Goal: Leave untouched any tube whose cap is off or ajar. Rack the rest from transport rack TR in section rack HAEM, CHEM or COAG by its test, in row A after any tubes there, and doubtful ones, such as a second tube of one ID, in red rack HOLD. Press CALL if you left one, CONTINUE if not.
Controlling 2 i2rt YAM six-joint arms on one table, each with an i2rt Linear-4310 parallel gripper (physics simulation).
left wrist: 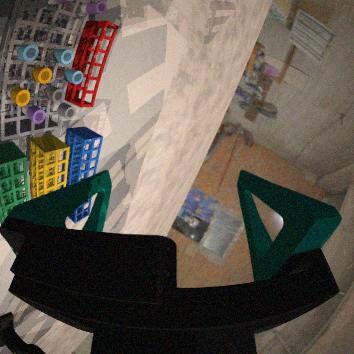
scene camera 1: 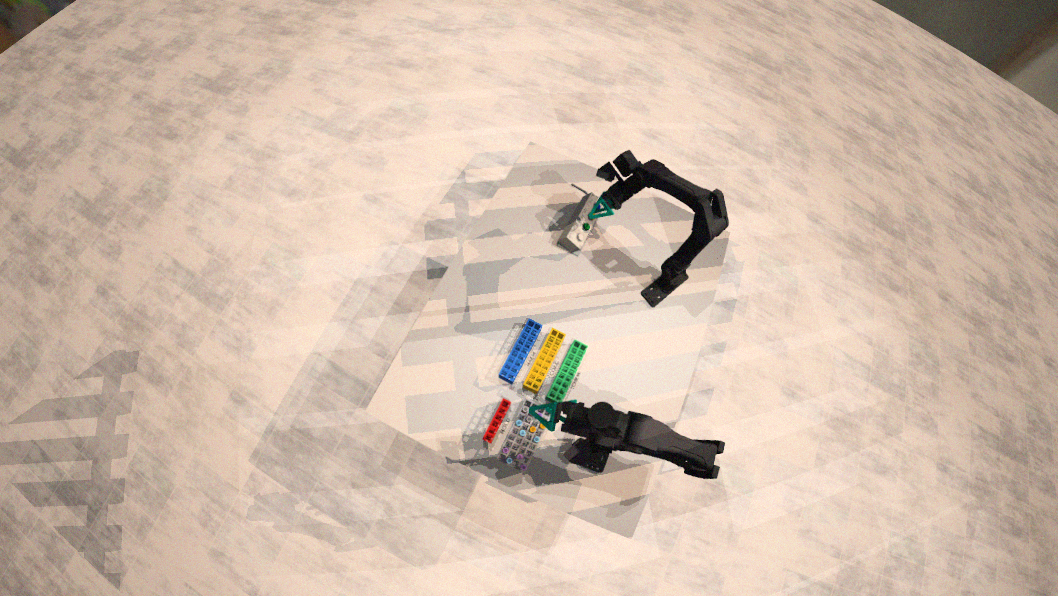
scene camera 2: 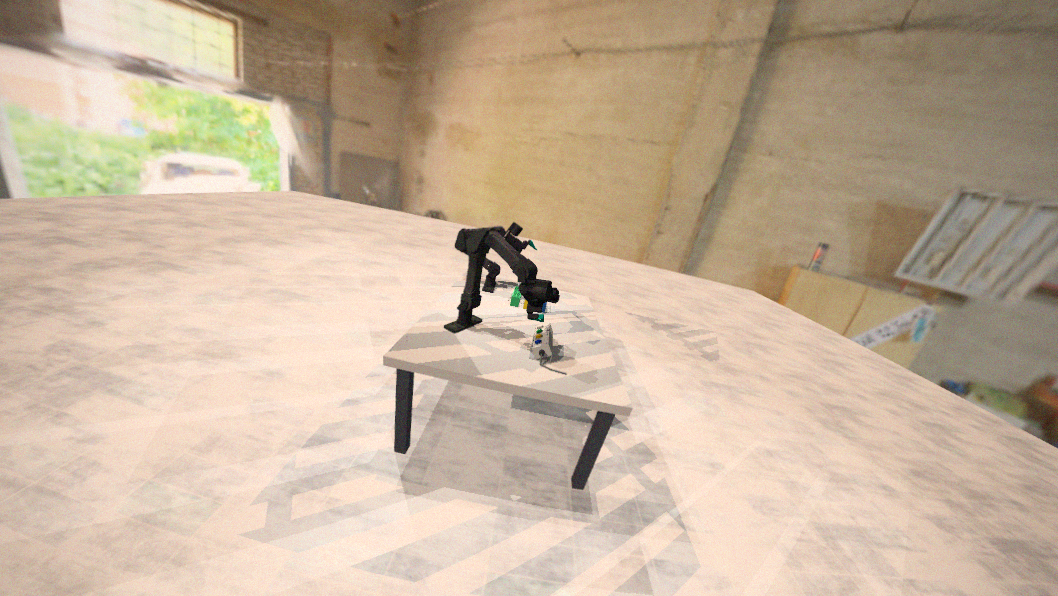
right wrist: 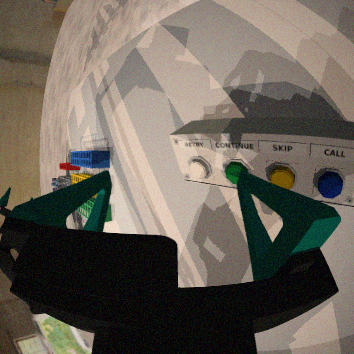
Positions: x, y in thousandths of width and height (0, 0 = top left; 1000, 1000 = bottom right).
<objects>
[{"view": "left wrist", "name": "my left gripper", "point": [490, 499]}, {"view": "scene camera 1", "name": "my left gripper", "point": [508, 685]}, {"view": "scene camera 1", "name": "button box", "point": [537, 404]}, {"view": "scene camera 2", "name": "button box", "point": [513, 591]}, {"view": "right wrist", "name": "my right gripper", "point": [490, 501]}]
</objects>
